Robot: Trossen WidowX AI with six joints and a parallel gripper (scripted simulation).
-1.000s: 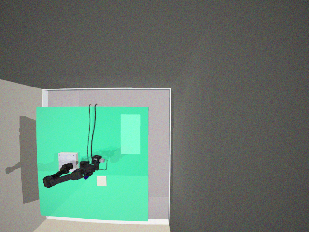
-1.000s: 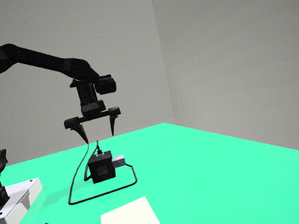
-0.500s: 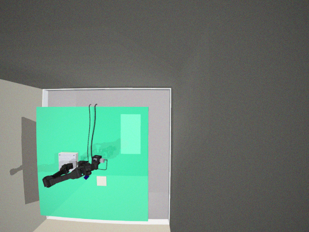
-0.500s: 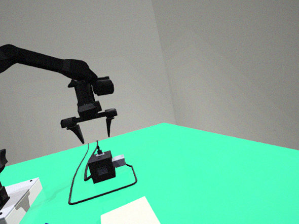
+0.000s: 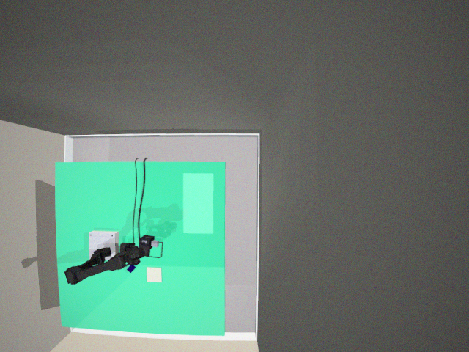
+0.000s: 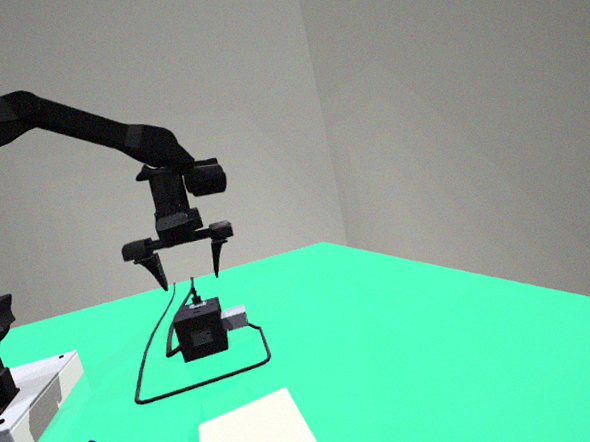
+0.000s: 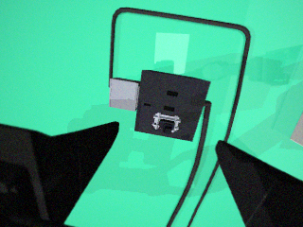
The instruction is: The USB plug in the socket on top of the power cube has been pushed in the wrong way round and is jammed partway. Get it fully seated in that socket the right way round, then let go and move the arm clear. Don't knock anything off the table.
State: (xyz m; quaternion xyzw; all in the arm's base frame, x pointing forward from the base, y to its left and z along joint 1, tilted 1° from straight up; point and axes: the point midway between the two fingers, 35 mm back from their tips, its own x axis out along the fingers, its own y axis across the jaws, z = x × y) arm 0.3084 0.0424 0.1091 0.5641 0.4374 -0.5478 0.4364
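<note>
The black USB plug is 3 cm below my gripper tip. Round my gripper tip: dark blue block: 17 cm behind, 20 cm to the right, 11 cm below; silver-rimmed socket: 1 cm to the left, 5 cm below; cream pad: 1 cm behind, 27 cm to the right, 11 cm below.
</note>
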